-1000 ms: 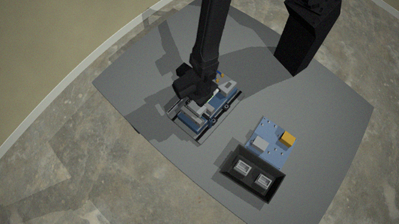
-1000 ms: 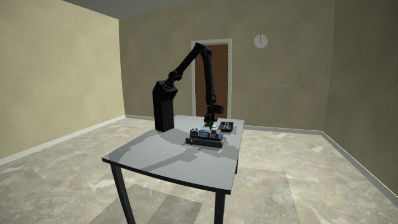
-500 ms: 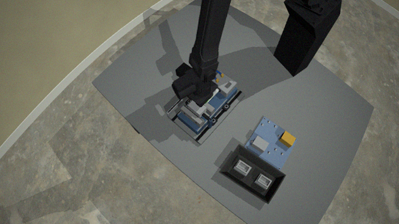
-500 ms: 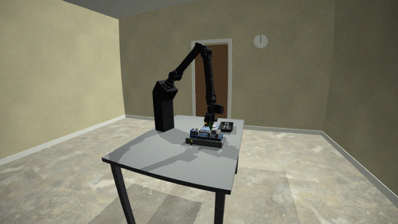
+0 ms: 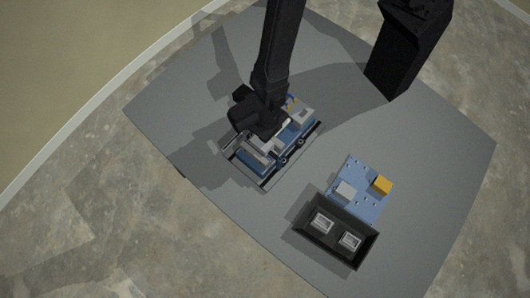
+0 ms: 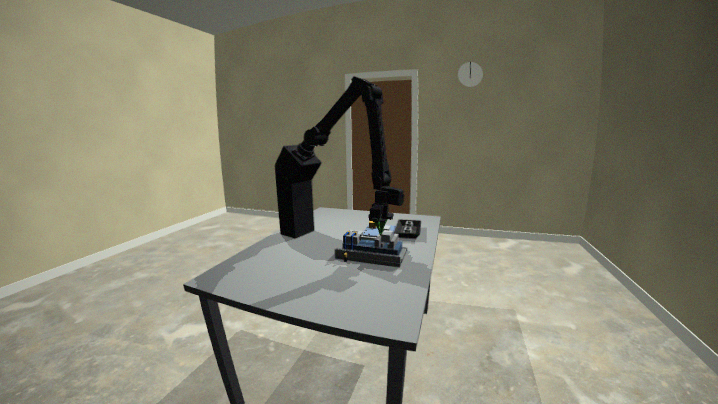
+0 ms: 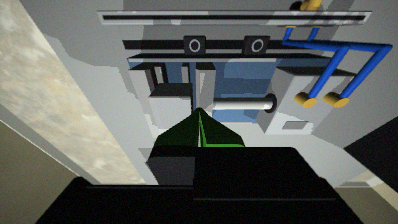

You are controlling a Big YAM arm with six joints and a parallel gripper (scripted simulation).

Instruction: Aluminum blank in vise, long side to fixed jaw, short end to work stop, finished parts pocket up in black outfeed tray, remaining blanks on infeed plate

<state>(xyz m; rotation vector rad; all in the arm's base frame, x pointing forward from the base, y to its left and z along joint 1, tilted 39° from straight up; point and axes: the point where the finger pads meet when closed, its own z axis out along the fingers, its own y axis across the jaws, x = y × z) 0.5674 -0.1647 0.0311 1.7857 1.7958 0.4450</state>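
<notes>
My hand is 3 cm above the moving jaw and 1 cm past it. From my hand the other things lie so: blue infeed plate (33 cm to the left, 11 cm below, 7 cm behind); then fixed jaw (6 cm ahead, 3 cm below); then white rod (6 cm behind, 3 cm below, 1 cm to the left).
</notes>
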